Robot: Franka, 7 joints.
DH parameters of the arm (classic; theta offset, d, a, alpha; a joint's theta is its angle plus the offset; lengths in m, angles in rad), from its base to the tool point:
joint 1: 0 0.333 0 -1.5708
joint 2: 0 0 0 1.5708
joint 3: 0 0.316 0.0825 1.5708
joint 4: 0 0 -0.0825 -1.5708
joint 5: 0 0.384 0 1.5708
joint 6: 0 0 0.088 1.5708
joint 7: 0 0.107 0 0
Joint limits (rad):
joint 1: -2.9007..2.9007
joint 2: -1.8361..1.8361
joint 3: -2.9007..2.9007
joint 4: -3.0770..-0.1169
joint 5: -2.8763..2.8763
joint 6: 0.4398..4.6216
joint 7: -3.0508..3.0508
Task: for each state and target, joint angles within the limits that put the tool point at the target. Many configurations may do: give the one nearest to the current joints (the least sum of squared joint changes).
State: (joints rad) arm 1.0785 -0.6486 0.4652 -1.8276 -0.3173 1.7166 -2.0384
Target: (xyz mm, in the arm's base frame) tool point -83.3 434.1 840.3
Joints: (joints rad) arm 1.0742 -0.4068 0.5371 -1.5724 -0.3269 1.9167 -2.0384
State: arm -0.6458 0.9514 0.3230 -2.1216 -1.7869 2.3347 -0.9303
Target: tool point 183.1 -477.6 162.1
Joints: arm -1.0192 0.4227 -0.1103 -2.2717 -1.7596 2.1886 -0.9303
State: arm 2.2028 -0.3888 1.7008 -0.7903 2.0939 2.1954 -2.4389
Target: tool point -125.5 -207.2 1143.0
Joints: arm 2.1650 -0.0274 1.6498 -0.5078 2.0743 1.9213 -2.4389
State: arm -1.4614 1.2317 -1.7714 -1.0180 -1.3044 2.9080 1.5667
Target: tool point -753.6 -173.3 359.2
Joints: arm -2.1217 1.4491 -1.6003 -1.3083 -1.3299 2.8831 1.5667
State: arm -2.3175 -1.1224 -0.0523 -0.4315 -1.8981 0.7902 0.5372
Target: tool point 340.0 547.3 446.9
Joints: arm -2.4126 -1.8137 -0.2097 -0.8776 -1.4218 0.4398 0.5372
